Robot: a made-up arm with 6 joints. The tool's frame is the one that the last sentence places. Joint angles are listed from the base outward.
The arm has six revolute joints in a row. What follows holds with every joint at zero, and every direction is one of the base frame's. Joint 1 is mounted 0.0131 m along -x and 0.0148 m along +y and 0.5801 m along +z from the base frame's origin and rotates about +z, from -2.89 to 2.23 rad. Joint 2 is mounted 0.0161 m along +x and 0.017 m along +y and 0.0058 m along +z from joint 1 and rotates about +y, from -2.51 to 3.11 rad. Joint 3 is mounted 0.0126 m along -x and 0.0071 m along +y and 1.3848 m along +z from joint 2 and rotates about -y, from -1.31 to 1.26 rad. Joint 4 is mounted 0.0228 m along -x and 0.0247 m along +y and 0.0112 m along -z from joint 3 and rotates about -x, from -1.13 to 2.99 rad. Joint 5 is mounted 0.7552 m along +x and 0.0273 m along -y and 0.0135 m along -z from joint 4 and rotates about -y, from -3.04 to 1.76 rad. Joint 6 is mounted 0.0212 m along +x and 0.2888 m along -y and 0.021 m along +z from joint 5 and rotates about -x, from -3.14 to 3.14 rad. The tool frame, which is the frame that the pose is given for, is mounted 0.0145 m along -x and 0.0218 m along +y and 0.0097 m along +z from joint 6; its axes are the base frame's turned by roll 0.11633, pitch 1.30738 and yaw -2.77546 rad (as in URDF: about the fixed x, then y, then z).
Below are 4 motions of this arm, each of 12 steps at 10 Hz.
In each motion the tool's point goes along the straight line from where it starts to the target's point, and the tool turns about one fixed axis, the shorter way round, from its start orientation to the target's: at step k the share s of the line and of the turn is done. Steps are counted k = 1, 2, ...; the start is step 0. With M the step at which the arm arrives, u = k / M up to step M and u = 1 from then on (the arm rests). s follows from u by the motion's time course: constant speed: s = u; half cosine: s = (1 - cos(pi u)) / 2; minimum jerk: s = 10 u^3 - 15 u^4 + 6 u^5.
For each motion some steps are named. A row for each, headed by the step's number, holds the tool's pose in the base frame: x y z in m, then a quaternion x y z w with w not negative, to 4 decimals.
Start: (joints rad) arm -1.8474 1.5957 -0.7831 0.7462 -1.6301 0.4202
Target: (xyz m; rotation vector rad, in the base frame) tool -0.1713 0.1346 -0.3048 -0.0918 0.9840 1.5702
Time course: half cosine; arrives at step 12
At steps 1, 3, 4, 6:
1: -0.4480 -0.8567 -0.0840 -0.5331 0.7917 -0.2805 0.1013
3: -0.4116 -0.7262 -0.1131 -0.5100 0.8234 -0.1425 0.2038
4: -0.3824 -0.6217 -0.1363 -0.4801 0.8304 -0.0286 0.2813
6: -0.3121 -0.3696 -0.1925 -0.3700 0.7794 0.2442 0.4427

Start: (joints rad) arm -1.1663 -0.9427 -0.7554 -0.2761 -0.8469 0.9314
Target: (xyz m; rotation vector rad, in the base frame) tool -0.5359 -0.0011 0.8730 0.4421 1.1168 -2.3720
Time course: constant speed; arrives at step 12
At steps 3, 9, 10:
3: -0.4105 0.1918 1.2879 -0.2170 0.0378 0.9752 0.0203
9: -0.4941 0.0632 1.0113 0.1861 0.2662 -0.9327 0.1567
10: -0.5080 0.0418 0.9652 0.1785 0.3146 -0.9138 0.1848

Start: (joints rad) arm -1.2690 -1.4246 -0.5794 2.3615 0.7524 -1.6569
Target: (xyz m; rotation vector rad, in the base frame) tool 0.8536 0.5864 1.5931 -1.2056 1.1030 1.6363
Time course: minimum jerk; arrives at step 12
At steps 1, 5, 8, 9, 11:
1: -0.0336 1.0916 1.4414 0.3907 -0.5362 -0.7446 0.0740
5: 0.2710 0.9182 1.4935 -0.4333 0.5168 0.7324 0.0939
8: 0.6664 0.6930 1.5611 -0.4687 0.4682 0.6833 0.3069
9: 0.7613 0.6390 1.5773 -0.4737 0.4528 0.6662 0.3560
11: 0.8491 0.5890 1.5923 -0.4770 0.4374 0.6486 0.4005

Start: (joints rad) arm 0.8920 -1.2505 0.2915 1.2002 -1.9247 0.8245
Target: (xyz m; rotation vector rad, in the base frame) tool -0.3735 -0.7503 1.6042 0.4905 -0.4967 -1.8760
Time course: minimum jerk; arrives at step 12
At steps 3, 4, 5, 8, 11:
3: -0.8587 -1.1806 1.7420 0.3159 -0.2496 -0.8688 0.2884
4: -0.8012 -1.1295 1.7256 0.3041 -0.2458 -0.8630 0.3198
5: -0.7272 -1.0639 1.7046 0.2884 -0.2405 -0.8541 0.3598
8: -0.4871 -0.8510 1.6365 0.2339 -0.2202 -0.8139 0.4841
11: -0.3763 -0.7527 1.6050 0.2070 -0.2092 -0.7897 0.5383

